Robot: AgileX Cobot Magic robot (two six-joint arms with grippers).
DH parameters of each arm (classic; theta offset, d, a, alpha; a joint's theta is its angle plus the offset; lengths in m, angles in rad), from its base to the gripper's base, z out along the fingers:
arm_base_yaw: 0 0.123 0 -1.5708
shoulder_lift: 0.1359 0 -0.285 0
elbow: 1.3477 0 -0.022 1.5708
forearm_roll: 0 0.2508 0 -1.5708
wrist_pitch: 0 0 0.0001 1.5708
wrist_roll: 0 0.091 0 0
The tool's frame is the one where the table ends.
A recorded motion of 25 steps. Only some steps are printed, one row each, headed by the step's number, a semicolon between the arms.
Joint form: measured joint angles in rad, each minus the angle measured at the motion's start. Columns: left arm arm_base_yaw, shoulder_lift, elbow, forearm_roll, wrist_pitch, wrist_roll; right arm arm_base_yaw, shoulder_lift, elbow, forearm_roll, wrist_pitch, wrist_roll.
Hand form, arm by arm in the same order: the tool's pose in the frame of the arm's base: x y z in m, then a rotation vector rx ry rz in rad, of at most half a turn. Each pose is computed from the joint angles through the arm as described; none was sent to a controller.
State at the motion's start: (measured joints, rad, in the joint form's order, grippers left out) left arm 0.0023 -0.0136 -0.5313 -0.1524 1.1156 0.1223; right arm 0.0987 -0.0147 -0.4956 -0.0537 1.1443 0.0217
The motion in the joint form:
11: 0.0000 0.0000 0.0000 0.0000 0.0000 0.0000; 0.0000 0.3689 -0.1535 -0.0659 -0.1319 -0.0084
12: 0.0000 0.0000 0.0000 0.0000 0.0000 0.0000; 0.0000 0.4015 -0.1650 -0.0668 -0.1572 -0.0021
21: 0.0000 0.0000 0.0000 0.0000 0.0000 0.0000; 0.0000 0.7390 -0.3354 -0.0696 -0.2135 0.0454
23: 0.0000 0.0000 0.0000 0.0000 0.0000 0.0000; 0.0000 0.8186 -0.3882 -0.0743 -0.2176 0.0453
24: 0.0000 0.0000 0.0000 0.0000 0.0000 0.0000; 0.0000 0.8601 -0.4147 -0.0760 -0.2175 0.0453
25: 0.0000 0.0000 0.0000 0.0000 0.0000 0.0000; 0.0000 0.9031 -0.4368 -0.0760 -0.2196 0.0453
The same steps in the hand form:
11: -0.0135 -0.0124 0.2821 0.1388 2.0417 -0.1045; 0.0470 -0.0046 0.3179 -0.1067 2.1928 -0.0842
12: -0.0135 -0.0124 0.2821 0.1388 2.0417 -0.1045; 0.0540 -0.0038 0.3216 -0.1031 2.1887 -0.0811
21: -0.0135 -0.0124 0.2821 0.1388 2.0417 -0.1045; 0.1235 0.0032 0.3483 -0.0707 2.2995 -0.0666
23: -0.0135 -0.0124 0.2821 0.1388 2.0417 -0.1045; 0.1416 0.0047 0.3544 -0.0751 2.3215 -0.0743
24: -0.0135 -0.0124 0.2821 0.1388 2.0417 -0.1045; 0.1512 0.0055 0.3565 -0.0771 2.3363 -0.0778
25: -0.0135 -0.0124 0.2821 0.1388 2.0417 -0.1045; 0.1615 0.0065 0.3568 -0.0794 2.3549 -0.0795

